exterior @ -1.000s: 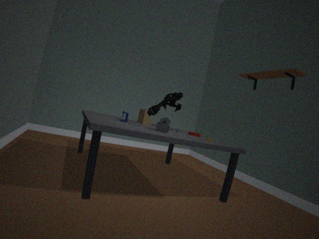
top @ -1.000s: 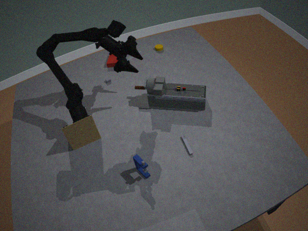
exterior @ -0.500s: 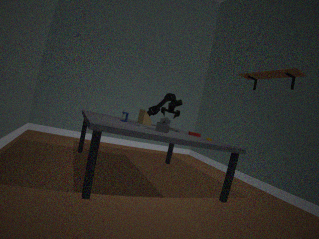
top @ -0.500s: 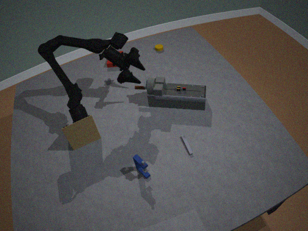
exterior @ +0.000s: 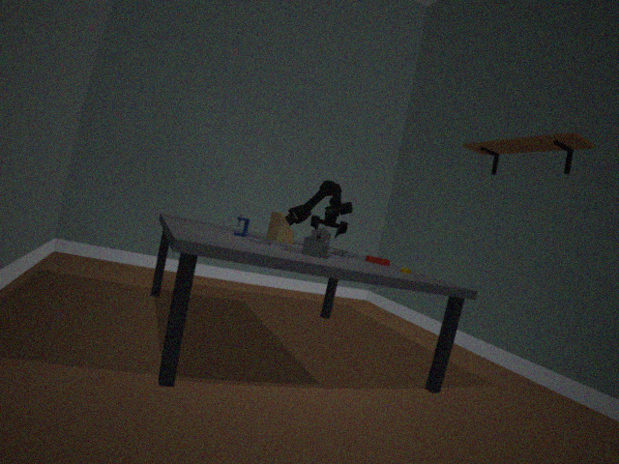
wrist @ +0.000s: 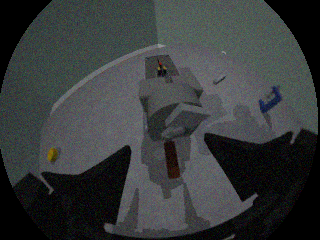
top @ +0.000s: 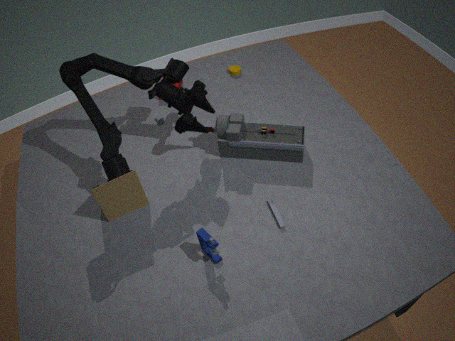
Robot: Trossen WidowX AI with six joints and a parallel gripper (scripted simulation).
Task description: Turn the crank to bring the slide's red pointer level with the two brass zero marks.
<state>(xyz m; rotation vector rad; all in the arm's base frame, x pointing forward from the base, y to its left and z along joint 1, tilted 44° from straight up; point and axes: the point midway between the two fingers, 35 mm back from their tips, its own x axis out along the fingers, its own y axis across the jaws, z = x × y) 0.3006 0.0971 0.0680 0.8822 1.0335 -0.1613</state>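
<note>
Right now my gripper tip is 30 mm above the brown crank handle, 20 mm past it and 10 mm to the right of it. From my gripper tip the other things lie so: grey bar (340 mm to the right, 90 mm below, 60 mm ahead); then red pointer (150 mm ahead, 110 mm to the right, 10 mm below); then small grey block (210 mm to the left, 140 mm behind, 80 mm below).
</note>
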